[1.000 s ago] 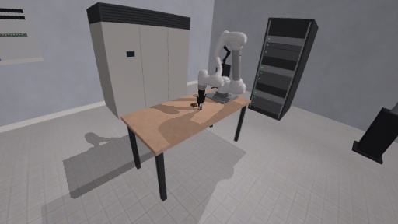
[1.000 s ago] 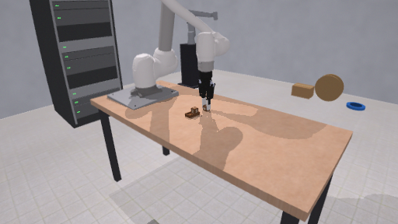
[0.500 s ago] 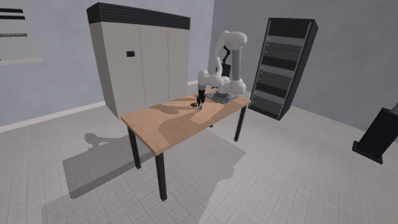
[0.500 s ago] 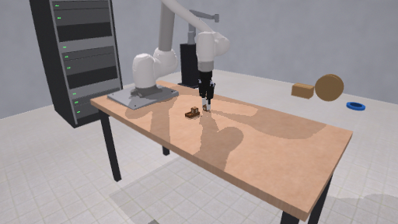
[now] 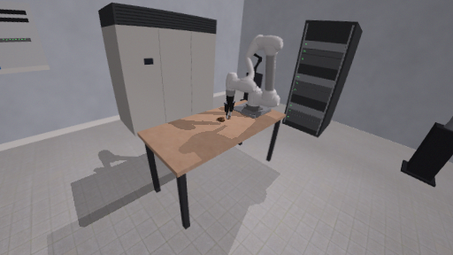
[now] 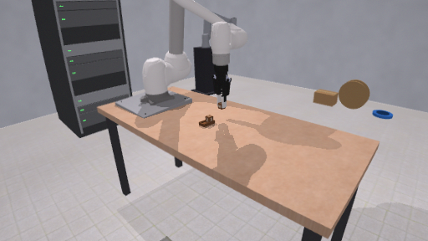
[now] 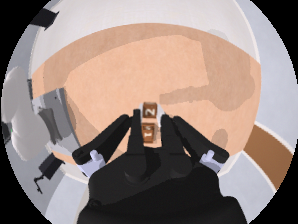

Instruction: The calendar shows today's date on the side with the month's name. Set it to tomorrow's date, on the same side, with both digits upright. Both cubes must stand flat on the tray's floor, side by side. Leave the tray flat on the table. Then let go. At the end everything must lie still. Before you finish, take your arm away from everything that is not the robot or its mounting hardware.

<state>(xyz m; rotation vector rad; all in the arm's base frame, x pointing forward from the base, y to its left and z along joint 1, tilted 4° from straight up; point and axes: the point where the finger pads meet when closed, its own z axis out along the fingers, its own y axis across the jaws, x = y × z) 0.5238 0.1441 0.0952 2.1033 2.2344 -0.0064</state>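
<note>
My hand is 110 mm to the left of the small brown wooden tray and 90 mm above it.
</note>
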